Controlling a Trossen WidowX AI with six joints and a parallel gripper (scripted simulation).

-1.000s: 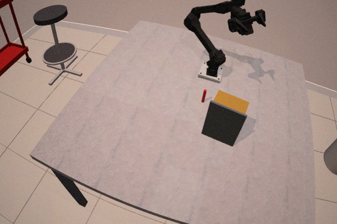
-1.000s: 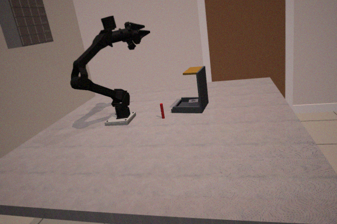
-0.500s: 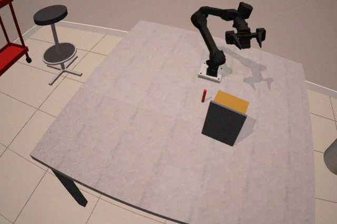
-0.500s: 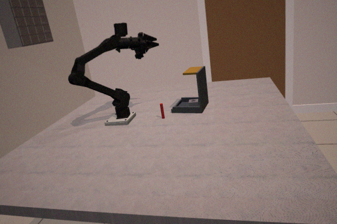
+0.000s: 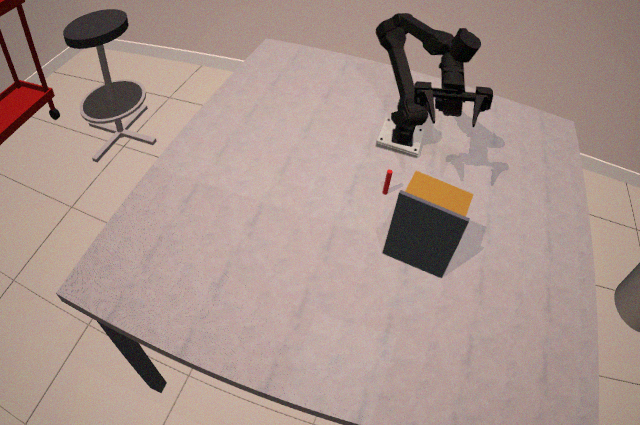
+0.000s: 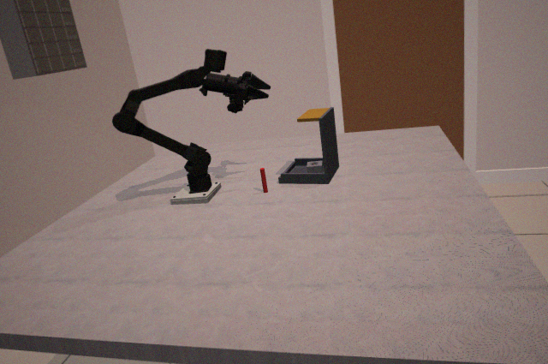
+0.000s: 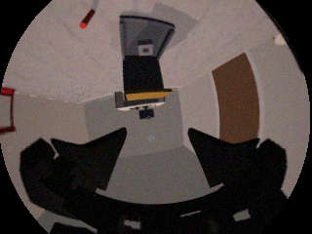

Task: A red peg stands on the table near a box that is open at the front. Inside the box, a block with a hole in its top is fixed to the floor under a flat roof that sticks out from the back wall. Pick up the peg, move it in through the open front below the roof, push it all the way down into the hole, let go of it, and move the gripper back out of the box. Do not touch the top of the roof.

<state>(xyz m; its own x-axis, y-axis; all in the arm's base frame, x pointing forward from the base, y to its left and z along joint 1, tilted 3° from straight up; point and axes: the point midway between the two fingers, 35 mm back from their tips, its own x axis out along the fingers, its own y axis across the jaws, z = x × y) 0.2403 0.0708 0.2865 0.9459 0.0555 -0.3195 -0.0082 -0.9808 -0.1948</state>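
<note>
Right now the red peg is 40 mm behind my gripper tip, 120 mm to the right of it and 260 mm below it. Also, from my gripper tip: orange roof 140 mm ahead, 10 mm to the right, 90 mm below; then back wall 180 mm ahead, 20 mm to the right, 190 mm below.
</note>
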